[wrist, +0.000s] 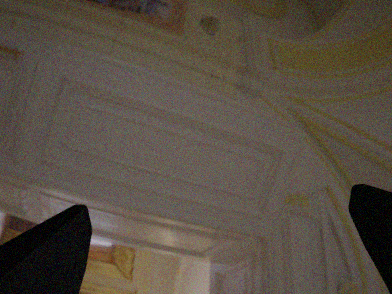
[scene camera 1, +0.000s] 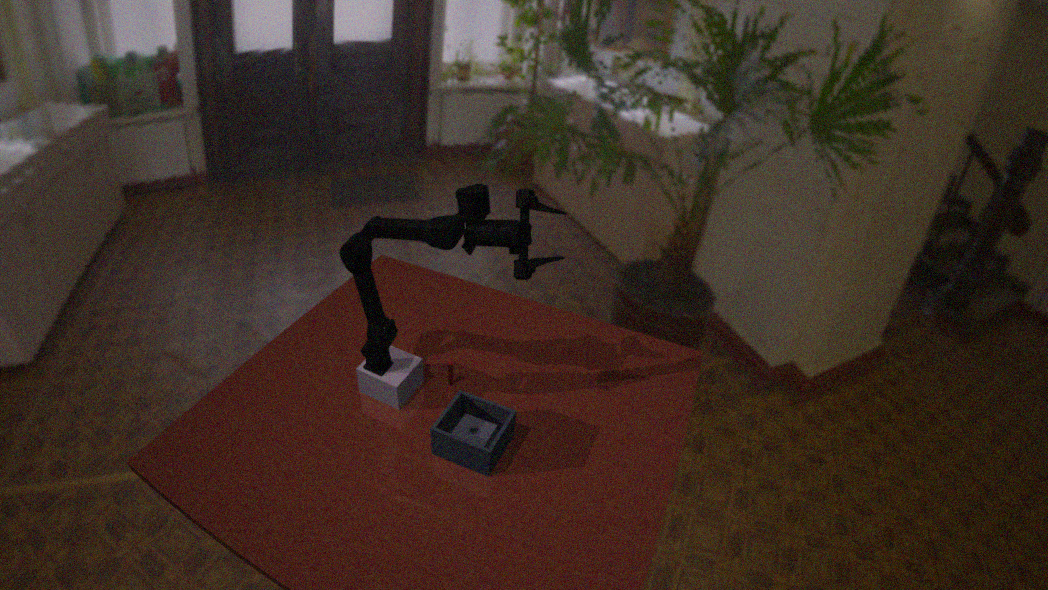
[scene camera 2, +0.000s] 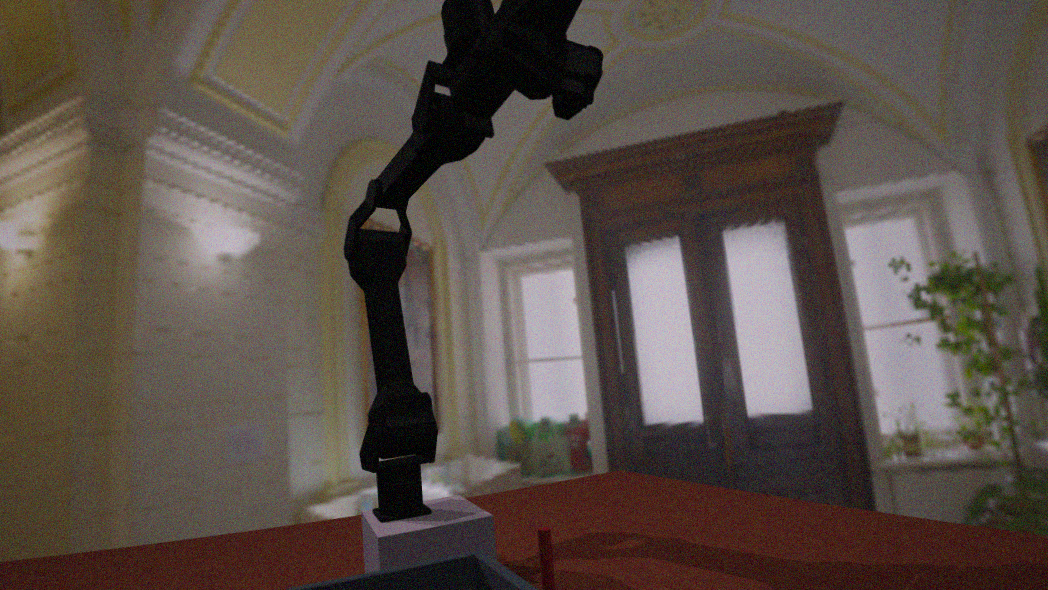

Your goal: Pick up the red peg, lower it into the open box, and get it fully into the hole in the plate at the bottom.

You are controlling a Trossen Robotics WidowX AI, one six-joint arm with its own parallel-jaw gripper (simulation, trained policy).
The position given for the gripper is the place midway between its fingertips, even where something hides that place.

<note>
In view: the gripper (scene camera 1: 565,235), a dark box (scene camera 1: 465,453) and a pale plate (scene camera 1: 471,428).
The gripper is seen too in the wrist view (wrist: 225,210). The wrist view does not show the dark box: it is out of frame. The wrist view does not show the pale plate: it is out of frame.
</note>
